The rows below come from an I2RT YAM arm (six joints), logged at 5 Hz.
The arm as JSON. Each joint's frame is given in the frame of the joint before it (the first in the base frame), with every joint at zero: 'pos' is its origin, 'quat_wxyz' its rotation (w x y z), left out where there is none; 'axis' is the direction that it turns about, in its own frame. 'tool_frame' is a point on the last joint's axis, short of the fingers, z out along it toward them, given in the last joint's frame.
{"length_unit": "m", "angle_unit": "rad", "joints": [
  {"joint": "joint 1", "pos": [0.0, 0.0, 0.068], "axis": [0.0, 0.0, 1.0]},
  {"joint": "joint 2", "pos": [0.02, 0.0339, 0.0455], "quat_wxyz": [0.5, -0.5, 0.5, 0.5], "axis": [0.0, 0.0, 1.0]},
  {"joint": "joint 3", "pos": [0.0, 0.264, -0.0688], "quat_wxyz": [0.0, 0.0, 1.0, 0.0], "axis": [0.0, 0.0, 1.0]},
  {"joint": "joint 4", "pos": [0.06, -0.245, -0.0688], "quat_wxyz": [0.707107, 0.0, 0.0, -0.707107], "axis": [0.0, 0.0, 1.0]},
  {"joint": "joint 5", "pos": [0.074, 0.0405, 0.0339], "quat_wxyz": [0.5, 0.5, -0.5, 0.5], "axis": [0.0, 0.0, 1.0]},
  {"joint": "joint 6", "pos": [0.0, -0.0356, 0.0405], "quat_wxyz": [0.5, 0.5, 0.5, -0.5], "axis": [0.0, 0.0, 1.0]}
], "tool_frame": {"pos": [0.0, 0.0, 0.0], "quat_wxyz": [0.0, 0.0, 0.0, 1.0]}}
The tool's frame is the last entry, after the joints.
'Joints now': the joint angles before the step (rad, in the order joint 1, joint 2, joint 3, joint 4, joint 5, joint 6). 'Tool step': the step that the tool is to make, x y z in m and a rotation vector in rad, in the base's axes. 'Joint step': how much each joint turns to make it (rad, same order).
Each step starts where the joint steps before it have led.
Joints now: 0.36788, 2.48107, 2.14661, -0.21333, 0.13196, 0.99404
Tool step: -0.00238, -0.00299, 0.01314, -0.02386, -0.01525, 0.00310
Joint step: -0.00282, -0.02625, 0.00090, -0.01777, 0.00927, -0.02706
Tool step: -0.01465, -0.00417, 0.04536, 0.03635, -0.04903, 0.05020
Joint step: -0.00095, -0.10736, -0.03269, -0.01468, -0.05270, -0.01057
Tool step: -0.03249, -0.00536, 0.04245, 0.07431, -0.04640, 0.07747
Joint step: 0.00667, -0.17454, -0.14921, 0.04393, -0.08655, 0.01719
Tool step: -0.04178, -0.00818, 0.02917, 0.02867, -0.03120, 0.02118
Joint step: 0.01478, -0.18867, -0.18483, 0.03579, -0.01166, 0.01156
